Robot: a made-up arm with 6 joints.
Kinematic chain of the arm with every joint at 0, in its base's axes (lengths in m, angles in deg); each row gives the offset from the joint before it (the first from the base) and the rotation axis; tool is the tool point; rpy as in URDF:
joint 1: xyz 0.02 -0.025 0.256 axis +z
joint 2: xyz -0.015 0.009 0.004 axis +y
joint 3: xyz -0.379 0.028 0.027 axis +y
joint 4: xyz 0.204 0.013 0.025 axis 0.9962 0 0.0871
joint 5: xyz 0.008 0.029 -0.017 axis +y
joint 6: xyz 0.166 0.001 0.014 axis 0.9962 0 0.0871
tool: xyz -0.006 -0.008 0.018 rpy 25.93 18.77 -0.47
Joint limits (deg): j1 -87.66..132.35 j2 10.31..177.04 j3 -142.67..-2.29 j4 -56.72..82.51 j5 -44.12..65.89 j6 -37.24..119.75
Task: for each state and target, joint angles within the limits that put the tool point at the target. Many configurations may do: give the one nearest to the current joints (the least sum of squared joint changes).
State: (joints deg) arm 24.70 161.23 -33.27 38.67 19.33 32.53
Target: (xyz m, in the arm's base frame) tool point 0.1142 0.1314 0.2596
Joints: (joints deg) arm 14.91 108.53 -26.55 35.44 40.16 35.51
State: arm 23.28 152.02 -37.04 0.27 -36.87 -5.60
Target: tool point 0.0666 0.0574 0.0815
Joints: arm 19.87 170.95 -9.78 9.45 -24.25 -2.26
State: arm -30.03 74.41 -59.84 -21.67 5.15 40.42
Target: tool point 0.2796 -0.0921 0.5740
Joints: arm -26.07 71.76 -60.87 -21.33 3.88 40.18
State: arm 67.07 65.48 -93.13 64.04 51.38 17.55
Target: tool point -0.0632 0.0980 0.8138
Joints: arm 59.01 54.44 -93.19 58.55 31.15 17.41
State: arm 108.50 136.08 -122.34 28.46 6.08 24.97
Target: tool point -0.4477 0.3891 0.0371
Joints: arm 131.22 168.62 -119.33 29.06 9.81 24.76
